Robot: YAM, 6 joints.
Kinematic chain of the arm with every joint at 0, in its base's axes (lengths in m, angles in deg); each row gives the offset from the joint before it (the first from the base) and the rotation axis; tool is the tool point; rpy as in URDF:
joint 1: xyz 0 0 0.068 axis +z
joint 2: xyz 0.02 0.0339 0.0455 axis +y
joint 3: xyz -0.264 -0.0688 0 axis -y
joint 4: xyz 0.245 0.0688 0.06 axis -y
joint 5: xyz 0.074 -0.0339 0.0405 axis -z
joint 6: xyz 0.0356 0 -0.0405 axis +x
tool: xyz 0 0 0 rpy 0 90 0
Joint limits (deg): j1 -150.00..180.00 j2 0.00..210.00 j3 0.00..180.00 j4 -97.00..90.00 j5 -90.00..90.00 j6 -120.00..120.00
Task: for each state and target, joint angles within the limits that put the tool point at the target. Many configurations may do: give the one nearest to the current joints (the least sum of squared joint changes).
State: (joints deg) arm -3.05 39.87 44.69 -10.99 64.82 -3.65
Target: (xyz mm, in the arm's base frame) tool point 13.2 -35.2 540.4
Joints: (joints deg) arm -9.36 37.35 79.18 -0.23 66.24 -3.65
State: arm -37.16 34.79 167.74 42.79 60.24 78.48
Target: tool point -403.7 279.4 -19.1
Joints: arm -38.84 0.28 180.00 90.00 88.18 78.48
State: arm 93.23 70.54 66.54 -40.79 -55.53 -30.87
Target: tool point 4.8 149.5 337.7
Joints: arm 77.00 48.31 56.21 -52.11 -54.40 -30.87
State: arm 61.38 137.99 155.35 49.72 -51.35 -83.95
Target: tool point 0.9 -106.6 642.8
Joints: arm 103.41 93.93 180.00 83.96 -42.04 -83.95
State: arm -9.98 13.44 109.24 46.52 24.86 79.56
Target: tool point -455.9 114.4 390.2
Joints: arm -15.92 3.61 110.71 48.73 24.95 79.56
